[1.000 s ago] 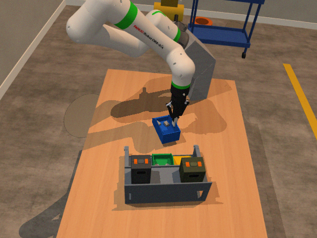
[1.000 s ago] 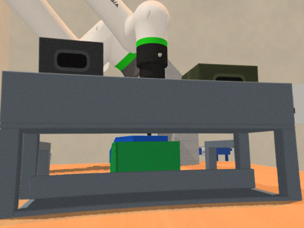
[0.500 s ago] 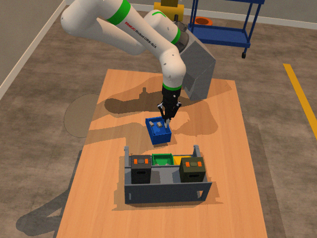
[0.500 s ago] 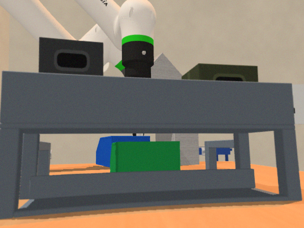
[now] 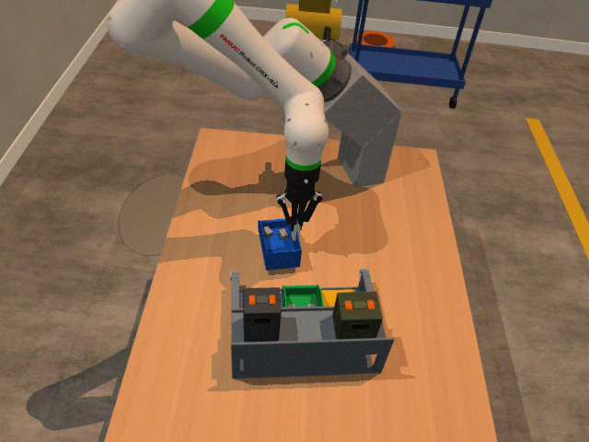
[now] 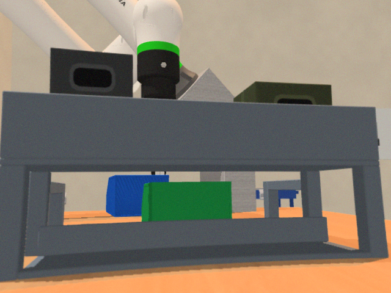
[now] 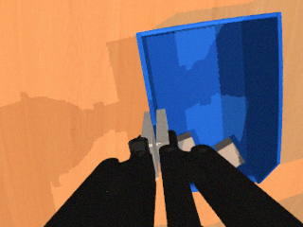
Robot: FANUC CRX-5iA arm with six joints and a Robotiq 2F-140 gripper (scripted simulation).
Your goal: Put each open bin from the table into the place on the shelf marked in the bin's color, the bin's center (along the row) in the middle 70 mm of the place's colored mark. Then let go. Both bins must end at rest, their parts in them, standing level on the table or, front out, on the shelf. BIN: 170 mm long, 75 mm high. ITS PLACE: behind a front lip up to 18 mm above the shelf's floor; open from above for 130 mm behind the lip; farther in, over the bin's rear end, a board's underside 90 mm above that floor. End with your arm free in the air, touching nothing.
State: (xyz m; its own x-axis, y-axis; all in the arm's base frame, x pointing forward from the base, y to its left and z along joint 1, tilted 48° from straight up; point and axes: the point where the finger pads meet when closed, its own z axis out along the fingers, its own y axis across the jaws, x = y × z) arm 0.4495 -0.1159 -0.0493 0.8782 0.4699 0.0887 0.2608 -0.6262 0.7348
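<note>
My gripper is now 5 cm to the left of the blue bin, 4 cm above it and 1 cm short of it. The rest, counted from my hand: black box (35 cm ahead, 6 cm above, 5 cm to the right); olive box (31 cm ahead, 18 cm to the left, 5 cm above); green bin (24 cm ahead, 6 cm below, 5 cm to the left).
</note>
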